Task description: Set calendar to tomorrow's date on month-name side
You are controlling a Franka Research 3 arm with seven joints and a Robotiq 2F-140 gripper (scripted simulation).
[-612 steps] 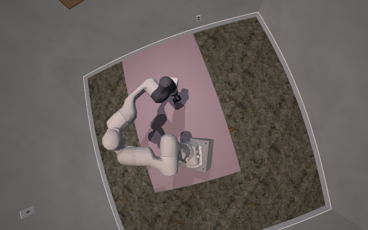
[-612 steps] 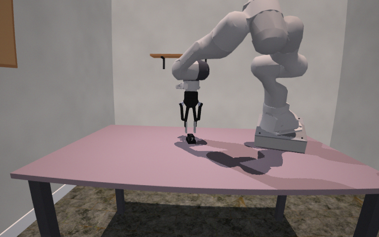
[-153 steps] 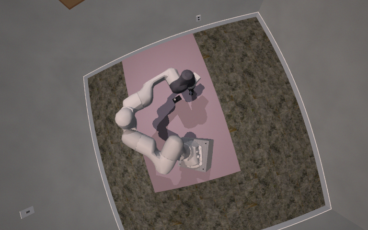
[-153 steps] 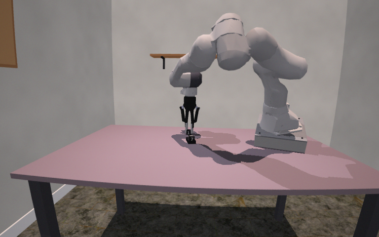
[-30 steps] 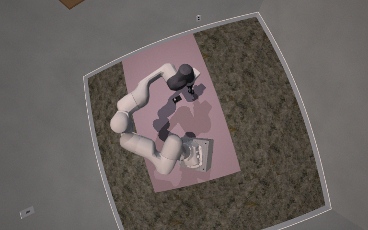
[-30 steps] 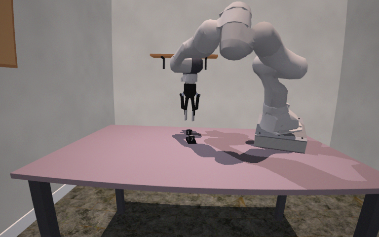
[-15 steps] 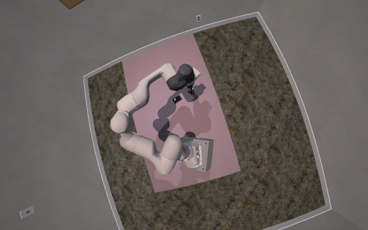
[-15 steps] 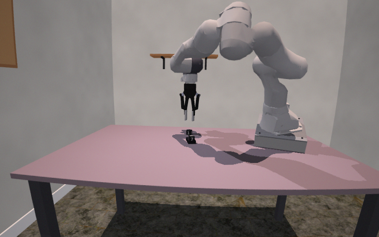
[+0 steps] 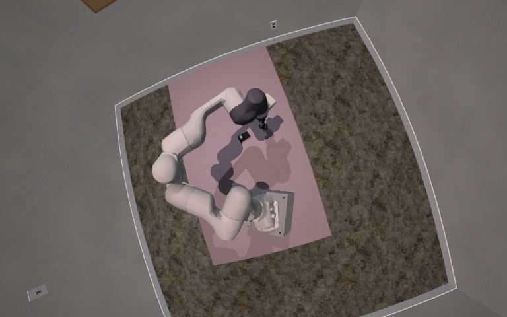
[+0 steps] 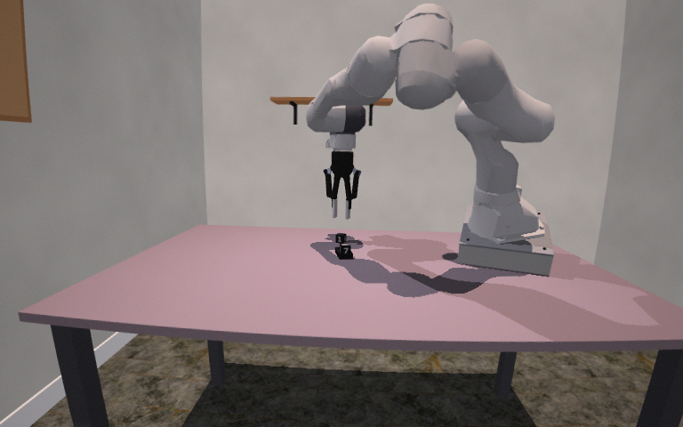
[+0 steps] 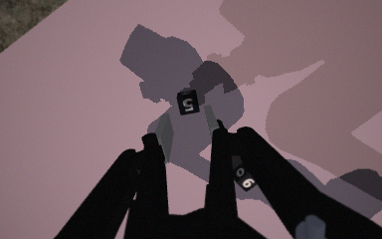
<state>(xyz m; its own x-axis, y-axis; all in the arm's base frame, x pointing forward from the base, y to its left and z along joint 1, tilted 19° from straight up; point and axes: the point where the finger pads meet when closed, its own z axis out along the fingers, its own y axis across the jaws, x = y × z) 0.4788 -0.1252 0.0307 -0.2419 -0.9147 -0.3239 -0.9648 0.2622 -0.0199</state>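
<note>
My gripper is now 110 mm above the black digit cube. Round my hand: black calendar tray: 30 mm behind, 150 mm to the left, 110 mm below.
</note>
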